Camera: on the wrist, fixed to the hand. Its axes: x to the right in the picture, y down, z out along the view.
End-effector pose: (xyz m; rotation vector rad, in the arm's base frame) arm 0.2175 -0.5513 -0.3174 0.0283 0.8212 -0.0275
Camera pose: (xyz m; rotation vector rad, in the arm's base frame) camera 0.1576 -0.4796 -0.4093 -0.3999 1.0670 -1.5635
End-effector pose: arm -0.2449 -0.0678 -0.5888 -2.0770 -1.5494 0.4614
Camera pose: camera -0.1244 -0.0796 -0.5386 -0.3959 -2.1066 -0.3240
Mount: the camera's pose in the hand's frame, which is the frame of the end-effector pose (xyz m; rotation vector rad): 0.0255 0.0682 -0.1090 0.2125 0.3960 -1.5024
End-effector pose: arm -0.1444 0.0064 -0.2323 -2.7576 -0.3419 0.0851
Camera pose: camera -0.0932 -0.0866 -0.1554 -1.6154 -1.9230 -0.7108
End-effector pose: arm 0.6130 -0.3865 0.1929 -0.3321 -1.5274 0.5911
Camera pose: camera 0.7087 -0.2994 0.1723 0.8010 -0.9374 -0.4945
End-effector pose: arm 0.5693 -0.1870 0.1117 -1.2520 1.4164 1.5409
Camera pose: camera 0.5194 -0.3082 0.1155 -1.8198 0.4140 0.1139
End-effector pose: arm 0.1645 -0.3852 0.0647 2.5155 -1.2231 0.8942
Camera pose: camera 0.0772 -0.3986 0.1615 2.2624 0.8905 0.9078
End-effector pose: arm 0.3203 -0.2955 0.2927 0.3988 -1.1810 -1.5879
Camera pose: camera 0.4295 -0.3664 0.3081 -1.9561 0.6475 2.3683
